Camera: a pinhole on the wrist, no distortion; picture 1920 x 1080 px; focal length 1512.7 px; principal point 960.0 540.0 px. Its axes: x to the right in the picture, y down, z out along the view. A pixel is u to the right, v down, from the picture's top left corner.
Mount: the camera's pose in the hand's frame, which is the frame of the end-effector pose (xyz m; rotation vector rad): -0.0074 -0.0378 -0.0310 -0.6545 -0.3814 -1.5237
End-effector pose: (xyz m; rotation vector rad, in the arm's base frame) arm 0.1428 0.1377 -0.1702 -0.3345 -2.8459 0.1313
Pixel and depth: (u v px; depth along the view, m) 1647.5 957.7 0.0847
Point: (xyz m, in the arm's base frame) 0.0944 0.1242 -0.2124
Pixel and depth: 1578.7 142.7 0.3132
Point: 0.1003 0.1684 -0.4758
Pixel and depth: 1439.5 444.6 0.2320
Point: 0.0798 0.1759 -0.3589
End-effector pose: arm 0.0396 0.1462 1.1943 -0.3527 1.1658 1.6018
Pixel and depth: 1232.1 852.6 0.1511
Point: 0.0262 0.2564 1.2204
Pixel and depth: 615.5 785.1 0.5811
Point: -0.2805 0.5346 1.4272
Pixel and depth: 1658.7 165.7 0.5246
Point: 0.1453 0.5736 1.5316
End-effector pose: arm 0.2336 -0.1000 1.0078 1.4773 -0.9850 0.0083
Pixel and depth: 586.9 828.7 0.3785
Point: 0.0606 -0.2835 1.2477
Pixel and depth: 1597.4 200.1 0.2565
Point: 0.0711 -0.2830 0.9789
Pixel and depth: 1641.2 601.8 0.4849
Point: -0.0054 -0.5309 1.0339
